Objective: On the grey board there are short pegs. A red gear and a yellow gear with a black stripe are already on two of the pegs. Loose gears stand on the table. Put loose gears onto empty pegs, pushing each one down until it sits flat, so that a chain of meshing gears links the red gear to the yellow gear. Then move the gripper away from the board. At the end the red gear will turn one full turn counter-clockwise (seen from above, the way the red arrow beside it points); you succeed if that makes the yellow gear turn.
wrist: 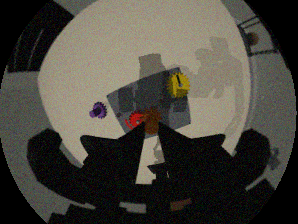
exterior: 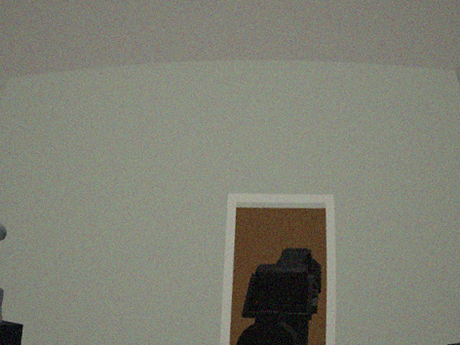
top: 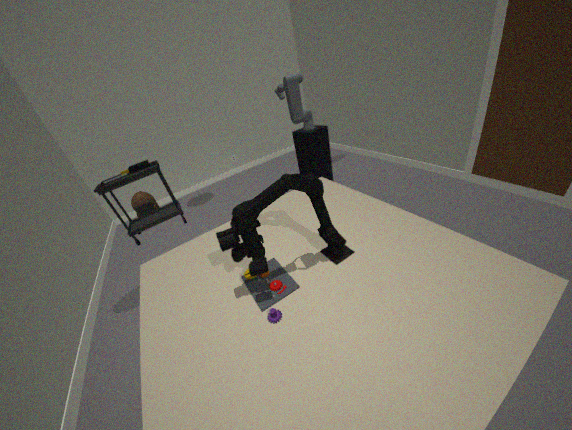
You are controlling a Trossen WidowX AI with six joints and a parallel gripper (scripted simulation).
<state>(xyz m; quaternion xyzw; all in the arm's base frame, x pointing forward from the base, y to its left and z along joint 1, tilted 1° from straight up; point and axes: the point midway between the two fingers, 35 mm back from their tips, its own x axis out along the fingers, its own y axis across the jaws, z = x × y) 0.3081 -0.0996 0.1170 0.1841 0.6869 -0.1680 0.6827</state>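
Now: gripper tip 1 cm past the red gear, 4 cm to the right of it and 7 cm above it. From my gripper tip the other things lie so: yellow gear 2 cm ahead, 9 cm to the right, 7 cm below; orange gear 1 cm below; red arrow 2 cm behind, 7 cm to the left, 8 cm below.
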